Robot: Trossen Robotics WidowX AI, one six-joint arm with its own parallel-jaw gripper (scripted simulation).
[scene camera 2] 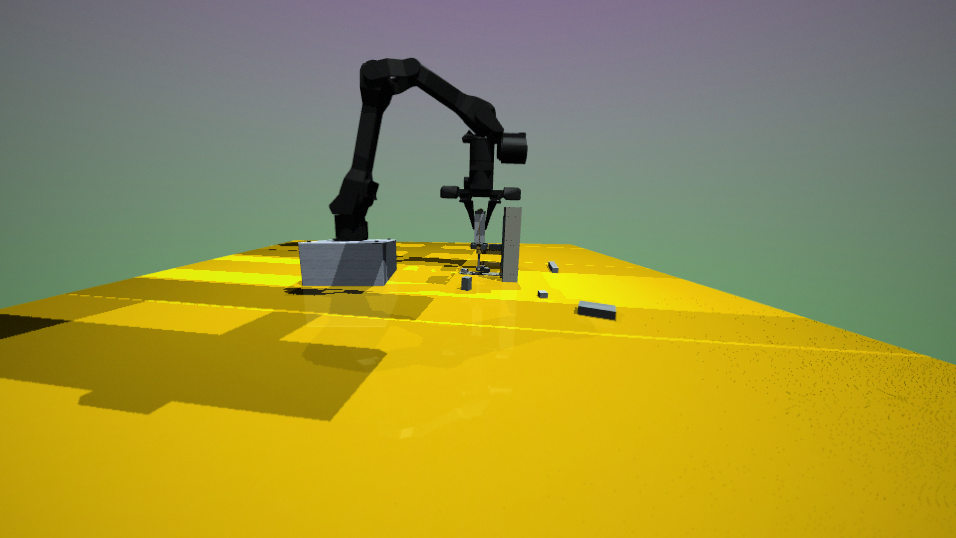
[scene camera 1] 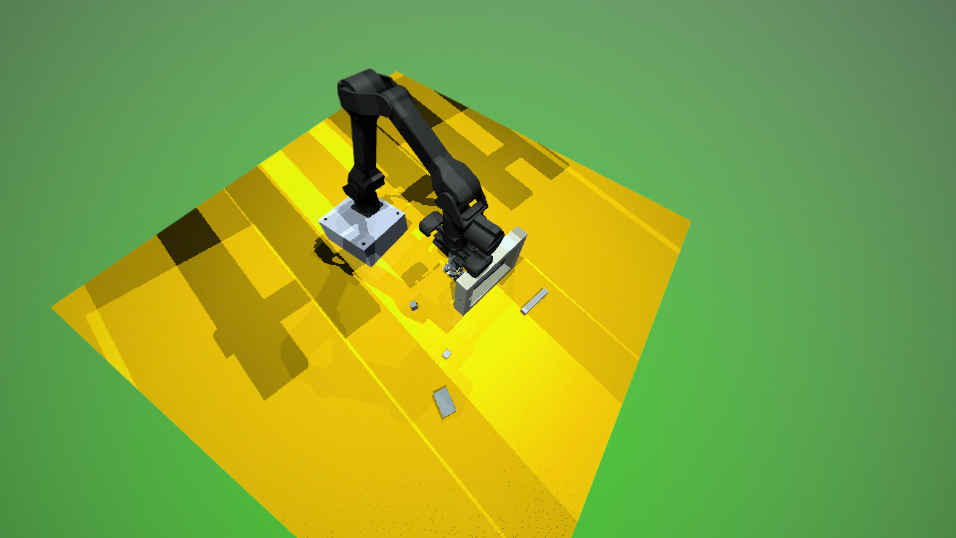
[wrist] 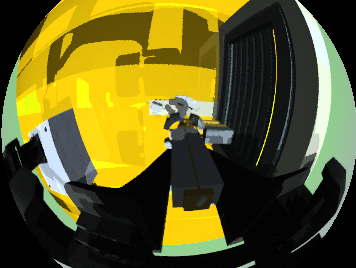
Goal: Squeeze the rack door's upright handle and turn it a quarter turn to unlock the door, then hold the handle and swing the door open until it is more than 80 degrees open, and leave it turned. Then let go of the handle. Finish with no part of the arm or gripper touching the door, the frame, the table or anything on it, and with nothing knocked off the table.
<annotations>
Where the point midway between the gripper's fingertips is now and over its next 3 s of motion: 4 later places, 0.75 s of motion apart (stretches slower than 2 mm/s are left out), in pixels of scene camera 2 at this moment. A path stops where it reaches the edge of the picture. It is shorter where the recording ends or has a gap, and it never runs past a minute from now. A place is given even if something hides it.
My gripper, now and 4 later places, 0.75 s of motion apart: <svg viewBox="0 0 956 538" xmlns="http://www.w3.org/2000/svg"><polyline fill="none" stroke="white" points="479,229 466,228 456,227 451,226 451,225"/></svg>
</annotations>
